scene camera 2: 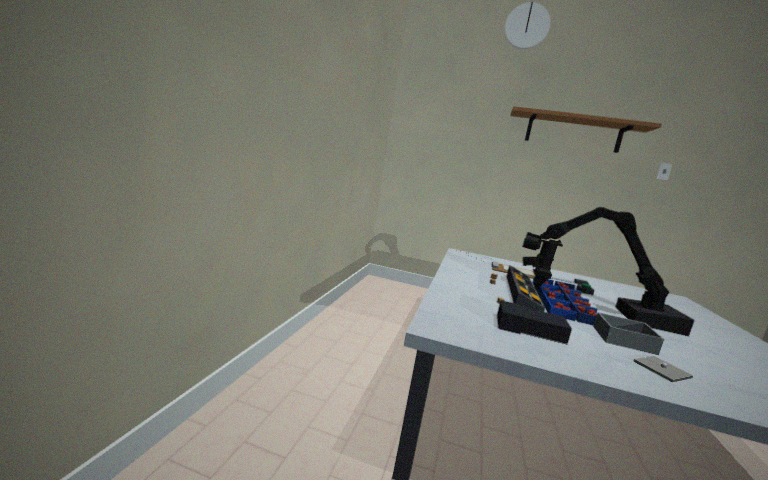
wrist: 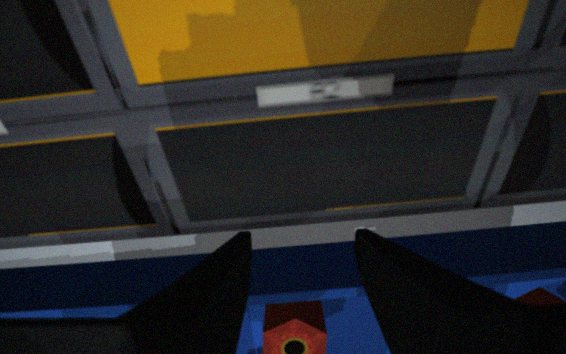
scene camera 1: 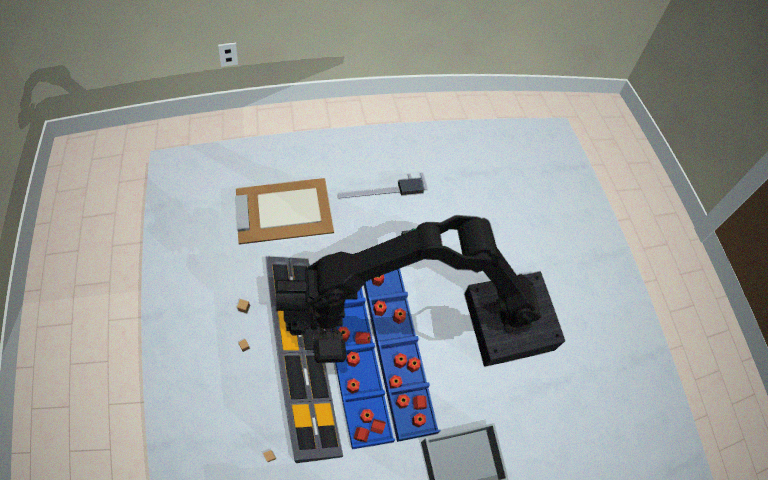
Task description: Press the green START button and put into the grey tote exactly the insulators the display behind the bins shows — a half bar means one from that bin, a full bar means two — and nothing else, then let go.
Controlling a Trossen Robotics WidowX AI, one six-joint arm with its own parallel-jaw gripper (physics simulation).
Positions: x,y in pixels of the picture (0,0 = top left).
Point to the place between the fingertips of the gripper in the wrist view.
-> At 303,241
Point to a display panel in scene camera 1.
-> At 302,456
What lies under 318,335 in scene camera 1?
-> The gripper.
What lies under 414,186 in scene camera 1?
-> A grey caliper-like tool.
